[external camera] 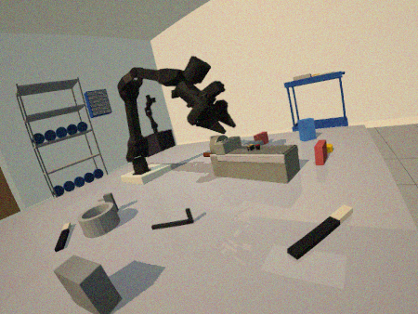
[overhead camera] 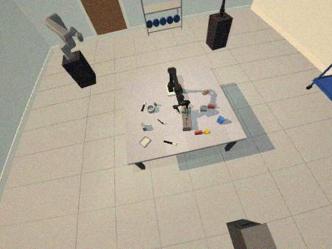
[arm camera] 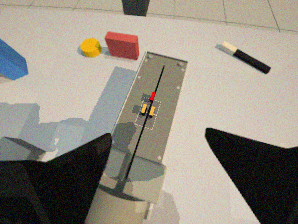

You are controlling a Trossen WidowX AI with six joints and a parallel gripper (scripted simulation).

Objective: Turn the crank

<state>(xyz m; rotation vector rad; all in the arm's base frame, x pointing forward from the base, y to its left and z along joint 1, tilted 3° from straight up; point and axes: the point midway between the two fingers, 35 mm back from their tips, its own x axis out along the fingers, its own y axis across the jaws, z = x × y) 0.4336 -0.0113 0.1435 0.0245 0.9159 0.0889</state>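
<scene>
My gripper tip is now 13 cm past the brown crank handle, 6 cm to the right of it and 8 cm above it. Also, from my gripper tip: yellow disc 26 cm ahead, 17 cm to the left, 14 cm below; then red pointer 7 cm ahead, 6 cm below; then black l-shaped piece 4 cm behind, 26 cm to the right, 13 cm below.
</scene>
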